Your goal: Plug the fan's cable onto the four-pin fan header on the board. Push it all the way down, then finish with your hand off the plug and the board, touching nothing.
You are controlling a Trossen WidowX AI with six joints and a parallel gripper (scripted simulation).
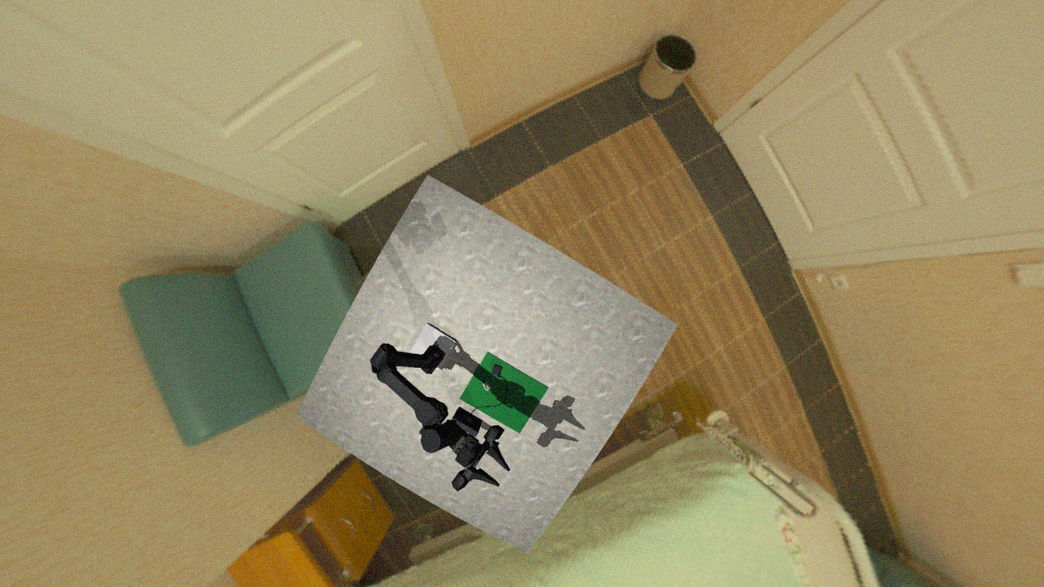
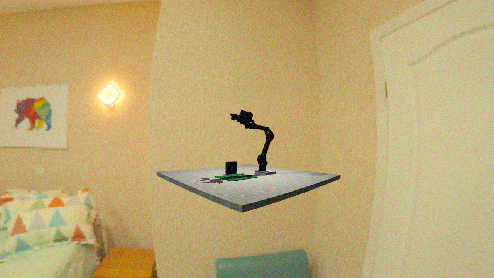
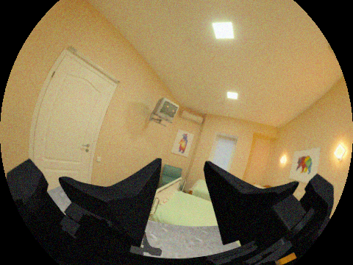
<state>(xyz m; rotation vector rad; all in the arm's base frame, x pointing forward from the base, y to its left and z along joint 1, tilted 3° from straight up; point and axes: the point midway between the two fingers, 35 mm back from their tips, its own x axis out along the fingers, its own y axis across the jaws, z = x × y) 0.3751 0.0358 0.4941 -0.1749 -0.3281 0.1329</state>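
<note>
My gripper tip is now 540 mm above the dark plug, 140 mm past it and 70 mm to the right of it. Round my gripper tip: black fan: 490 mm below, 170 mm to the right, 100 mm behind; green board: 570 mm below, 50 mm behind; fan header: 550 mm below, 130 mm behind, 20 mm to the right.
</note>
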